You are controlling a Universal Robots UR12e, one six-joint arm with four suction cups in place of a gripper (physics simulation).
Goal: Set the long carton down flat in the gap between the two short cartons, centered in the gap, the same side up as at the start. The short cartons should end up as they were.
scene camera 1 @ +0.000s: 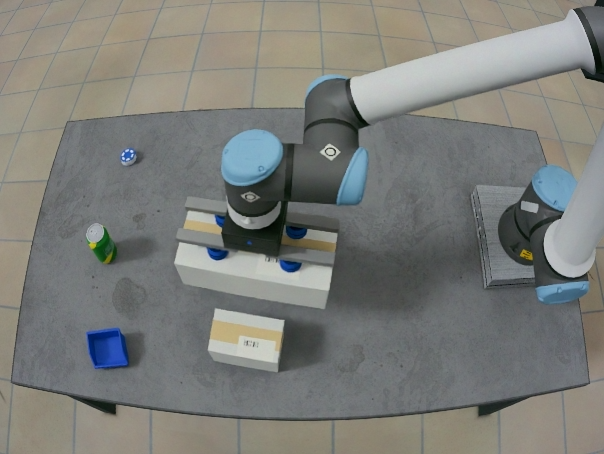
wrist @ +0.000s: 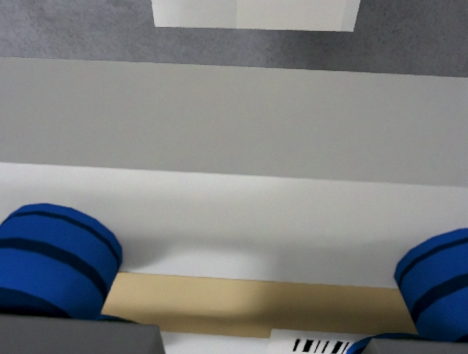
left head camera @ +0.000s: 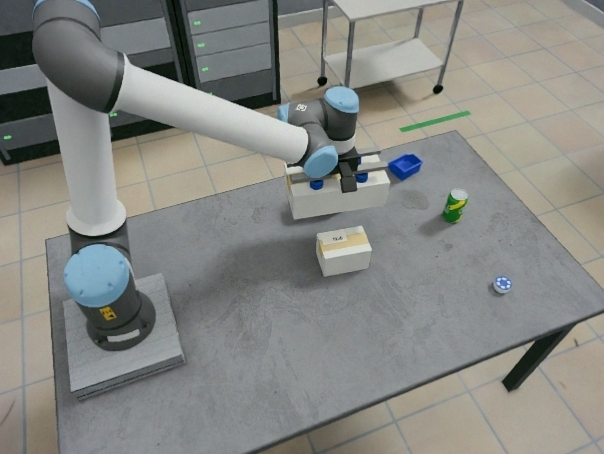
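Pixels of known places: hand at its tool point: (wrist: pixel 252 274) (left head camera: pixel 335 177); arm's base at its link origin: (scene camera 1: pixel 524 235) (left head camera: pixel 122 320).
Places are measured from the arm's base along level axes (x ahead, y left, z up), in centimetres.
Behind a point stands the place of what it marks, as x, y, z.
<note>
The long white carton (left head camera: pixel 345 200) @(72.8, 6.6, 17.3) (scene camera 1: pixel 250 286) @(73.6, 21.6, 18.0) (wrist: pixel 230 120) @(72.6, 6.7, 18.9) hangs level above the table, label and tan tape up. My gripper (left head camera: pixel 339 172) @(72.4, 13.8, 20.6) (scene camera 1: pixel 256 242) @(72.4, 13.8, 20.6) (wrist: pixel 250 275) @(72.4, 13.8, 20.6) is shut on it, its blue suction cups on the top face. One short carton (left head camera: pixel 346 261) @(69.9, -3.9, 0.2) stands flat on the table in front of it in the left head view. The other short carton (scene camera 1: pixel 246 331) @(75.2, 26.7, 3.9) stands flat in front of it in the scene view. Each outer view hides the short carton behind the long one. A short carton (wrist: pixel 255 14) @(71.4, 5.3, 3.9) shows partly at the wrist view's top edge, apart from the long carton's outline.
A green can (left head camera: pixel 455 206) @(113.6, 2.3, 3.0) (scene camera 1: pixel 101 244) @(113.9, 7.2, 4.5), a blue bin (left head camera: pixel 405 167) @(112.7, 33.0, -5.5) (scene camera 1: pixel 108 348) @(112.3, 32.0, -5.5) and a blue-and-white round piece (left head camera: pixel 502 284) @(114.4, -27.1, -4.0) (scene camera 1: pixel 128 156) @(114.5, -26.3, -4.0) stand on the grey table (left head camera: pixel 280 370) @(38.7, -28.0, -6.3) (scene camera 1: pixel 410 380) @(36.5, 37.1, -6.2), on the side away from the robot base.
</note>
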